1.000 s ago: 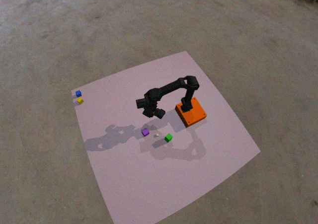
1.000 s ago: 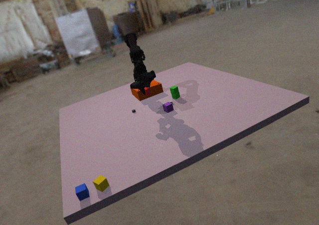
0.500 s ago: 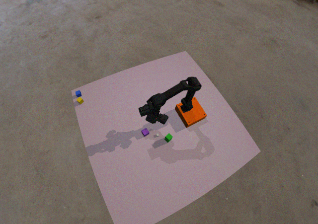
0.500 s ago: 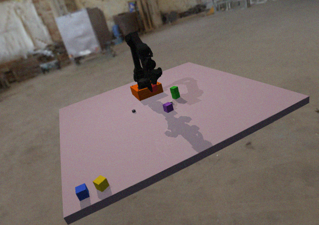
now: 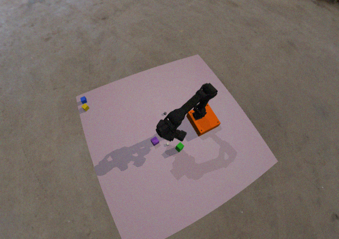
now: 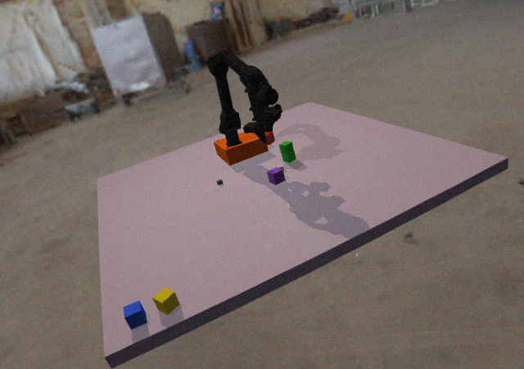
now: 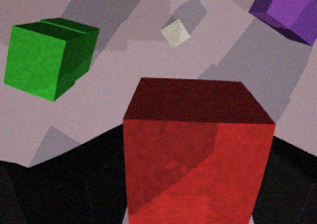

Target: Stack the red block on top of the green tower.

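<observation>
The small white cube lies 12 cm below my gripper tip, 2 cm to the left of it and 2 cm ahead of it. From my gripper tip the other things lie so: purple block 10 cm below, 10 cm ahead, 3 cm to the right; then tiny dark cube 22 cm to the right, 12 cm below, 5 cm behind; then red block 1 cm above.
</observation>
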